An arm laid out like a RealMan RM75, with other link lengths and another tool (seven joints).
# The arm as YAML. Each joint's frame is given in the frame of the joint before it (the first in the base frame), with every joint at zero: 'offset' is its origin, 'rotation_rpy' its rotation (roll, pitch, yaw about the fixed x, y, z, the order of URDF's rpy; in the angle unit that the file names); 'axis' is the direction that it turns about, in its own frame. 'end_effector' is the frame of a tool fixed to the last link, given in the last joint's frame.
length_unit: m
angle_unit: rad
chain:
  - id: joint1
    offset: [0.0, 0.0, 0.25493]
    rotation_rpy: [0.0, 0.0, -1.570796]
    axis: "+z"
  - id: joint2
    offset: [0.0, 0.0, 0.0]
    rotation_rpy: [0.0, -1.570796, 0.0]
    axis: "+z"
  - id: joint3
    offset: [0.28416, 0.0, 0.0]
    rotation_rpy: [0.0, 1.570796, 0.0]
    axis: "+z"
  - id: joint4
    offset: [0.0, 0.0, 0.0]
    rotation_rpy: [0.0, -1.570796, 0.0]
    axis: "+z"
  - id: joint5
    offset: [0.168, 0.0, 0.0]
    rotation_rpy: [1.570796, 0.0, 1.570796]
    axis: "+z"
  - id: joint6
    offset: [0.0, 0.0, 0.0]
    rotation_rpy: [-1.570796, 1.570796, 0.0]
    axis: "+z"
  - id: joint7
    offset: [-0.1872, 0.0, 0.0]
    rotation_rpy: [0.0, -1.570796, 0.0]
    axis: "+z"
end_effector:
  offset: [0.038, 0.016, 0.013]
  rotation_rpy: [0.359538, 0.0, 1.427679]
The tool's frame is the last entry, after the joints.
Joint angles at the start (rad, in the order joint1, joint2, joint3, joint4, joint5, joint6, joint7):
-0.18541 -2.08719 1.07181 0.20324 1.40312 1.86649 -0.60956
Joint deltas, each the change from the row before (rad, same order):
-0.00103 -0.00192 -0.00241 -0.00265 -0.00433 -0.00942 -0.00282
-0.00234 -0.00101 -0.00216 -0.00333 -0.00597 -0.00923 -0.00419
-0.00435 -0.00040 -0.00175 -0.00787 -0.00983 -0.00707 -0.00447
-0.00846 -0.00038 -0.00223 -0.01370 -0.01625 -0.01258 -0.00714
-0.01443 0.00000 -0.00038 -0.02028 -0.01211 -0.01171 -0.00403
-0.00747 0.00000 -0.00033 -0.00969 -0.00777 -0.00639 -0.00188
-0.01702 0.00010 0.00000 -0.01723 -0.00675 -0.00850 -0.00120
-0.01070 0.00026 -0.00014 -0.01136 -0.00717 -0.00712 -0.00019
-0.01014 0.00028 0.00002 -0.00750 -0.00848 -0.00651 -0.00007
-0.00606 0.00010 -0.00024 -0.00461 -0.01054 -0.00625 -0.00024
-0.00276 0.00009 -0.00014 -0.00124 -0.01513 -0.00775 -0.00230
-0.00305 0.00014 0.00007 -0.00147 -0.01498 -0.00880 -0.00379
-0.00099 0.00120 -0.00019 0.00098 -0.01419 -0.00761 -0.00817
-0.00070 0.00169 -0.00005 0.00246 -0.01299 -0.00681 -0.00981
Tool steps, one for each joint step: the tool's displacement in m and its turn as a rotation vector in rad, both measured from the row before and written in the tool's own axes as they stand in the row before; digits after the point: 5 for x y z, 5 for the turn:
0.00068 0.00206 0.00041 -0.01088 -0.00035 -0.00395
0.00025 0.00248 0.00025 -0.01105 -0.00104 -0.00426
-0.00051 0.00278 0.00043 -0.01183 -0.00547 -0.00510
-0.00077 0.00480 0.00080 -0.01885 -0.00802 -0.00882
-0.00039 0.00442 0.00191 -0.01101 -0.00578 -0.01141
-0.00042 0.00261 0.00097 -0.00682 -0.00323 -0.00443
-0.00060 0.00381 0.00261 -0.00158 -0.00204 -0.00693
-0.00048 0.00305 0.00146 -0.00461 -0.00150 -0.00337
-0.00095 0.00333 0.00138 -0.00423 -0.00130 0.00051
-0.00097 0.00312 0.00068 -0.00821 -0.00259 0.00186
-0.00125 0.00365 -0.00004 -0.01414 -0.00434 0.00283
-0.00115 0.00373 -0.00001 -0.01446 -0.00408 0.00087
-0.00147 0.00341 -0.00073 -0.01457 -0.00490 -0.00158
-0.00166 0.00322 -0.00087 -0.01295 -0.00466 -0.00210

